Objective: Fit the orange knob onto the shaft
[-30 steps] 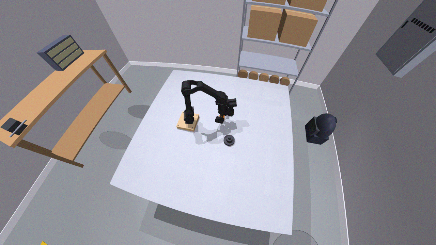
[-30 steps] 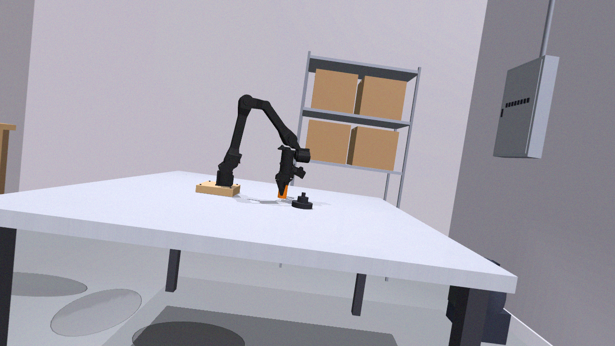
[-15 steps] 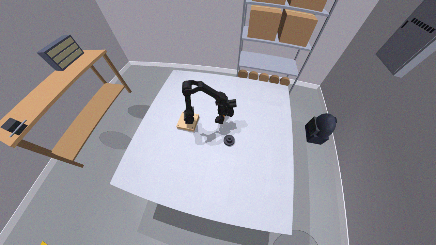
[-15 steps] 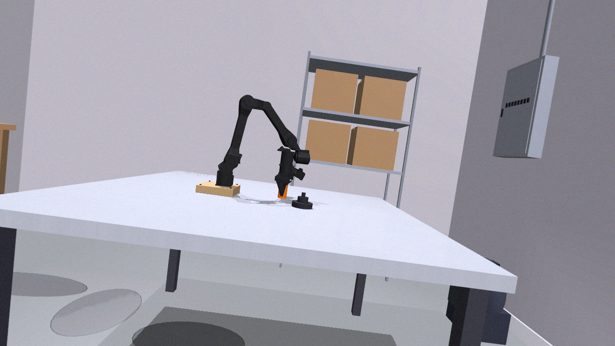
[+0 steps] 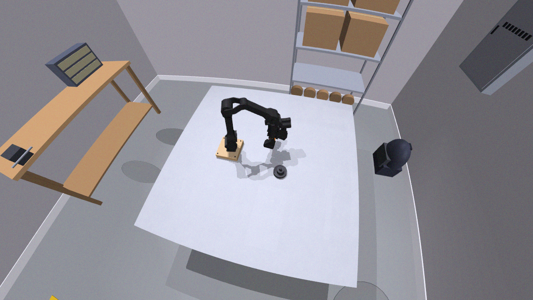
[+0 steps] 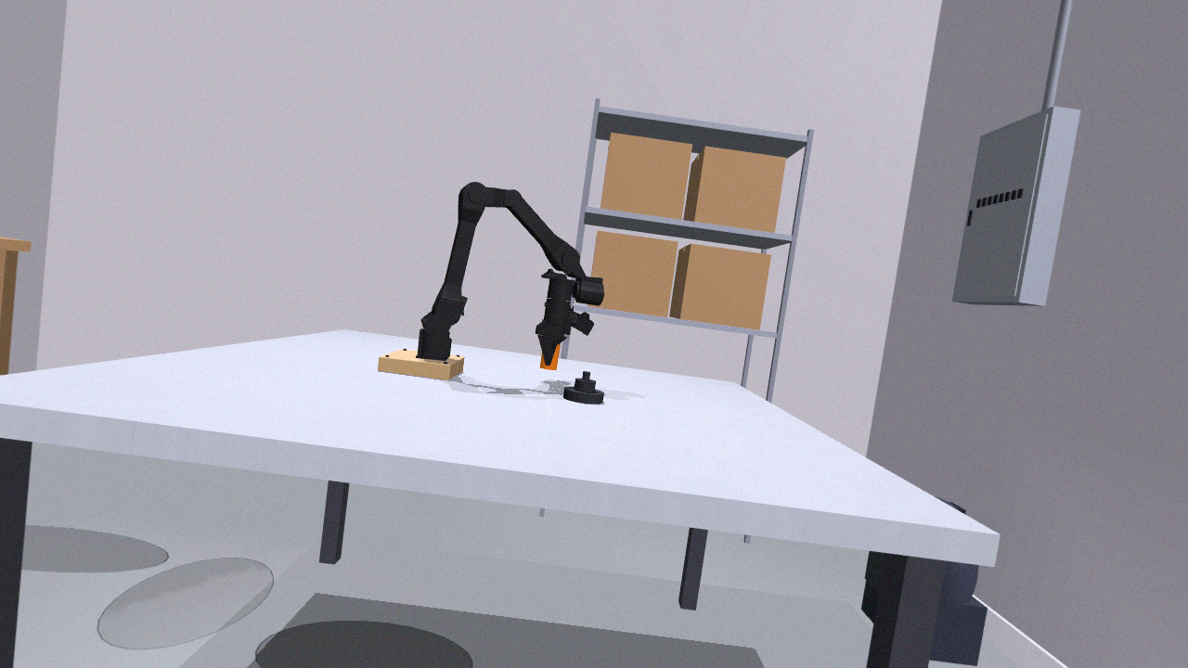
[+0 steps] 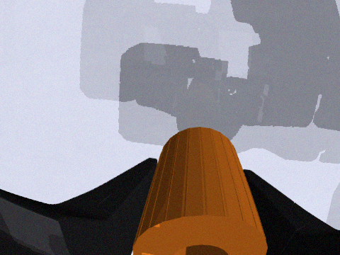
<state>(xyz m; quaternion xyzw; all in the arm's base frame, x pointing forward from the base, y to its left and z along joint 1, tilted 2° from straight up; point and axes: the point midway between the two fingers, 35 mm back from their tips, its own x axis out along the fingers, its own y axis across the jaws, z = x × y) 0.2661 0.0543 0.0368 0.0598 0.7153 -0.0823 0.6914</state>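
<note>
My gripper tip is 60 mm short of the dark round pedestal, 190 mm to the left of it and 10 mm above it. Also, from my gripper tip: orange knob (20 mm above).
</note>
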